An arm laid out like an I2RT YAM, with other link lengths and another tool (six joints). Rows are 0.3 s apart.
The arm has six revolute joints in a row. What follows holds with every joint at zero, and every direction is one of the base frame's. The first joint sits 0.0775 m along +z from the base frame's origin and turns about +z. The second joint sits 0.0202 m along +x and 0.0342 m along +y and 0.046 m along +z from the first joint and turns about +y. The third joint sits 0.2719 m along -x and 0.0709 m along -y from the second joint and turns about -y. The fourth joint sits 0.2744 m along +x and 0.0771 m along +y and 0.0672 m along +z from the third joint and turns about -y. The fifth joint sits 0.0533 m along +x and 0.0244 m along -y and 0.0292 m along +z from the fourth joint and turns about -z. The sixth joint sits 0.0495 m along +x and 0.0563 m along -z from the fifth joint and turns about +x. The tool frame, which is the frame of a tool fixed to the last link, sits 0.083 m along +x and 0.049 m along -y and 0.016 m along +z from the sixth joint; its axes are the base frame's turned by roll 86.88, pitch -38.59 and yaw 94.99 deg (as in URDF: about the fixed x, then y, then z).
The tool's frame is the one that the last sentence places.
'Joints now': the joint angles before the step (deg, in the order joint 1, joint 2, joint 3, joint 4, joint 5, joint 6). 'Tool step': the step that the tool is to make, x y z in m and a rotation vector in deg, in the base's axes. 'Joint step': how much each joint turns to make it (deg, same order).
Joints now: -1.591 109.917 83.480 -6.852 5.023 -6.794
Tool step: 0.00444 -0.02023 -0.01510 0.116 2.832 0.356
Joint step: -2.810 2.367 1.565 -1.914 -2.586 -1.830
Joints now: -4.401 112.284 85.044 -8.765 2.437 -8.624
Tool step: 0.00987 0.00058 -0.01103 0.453 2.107 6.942
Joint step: -1.806 2.033 1.728 -1.940 -7.134 -5.073
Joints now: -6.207 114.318 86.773 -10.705 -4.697 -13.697
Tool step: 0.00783 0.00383 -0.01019 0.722 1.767 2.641
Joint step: -0.210 2.336 2.257 -1.904 -2.539 -1.406
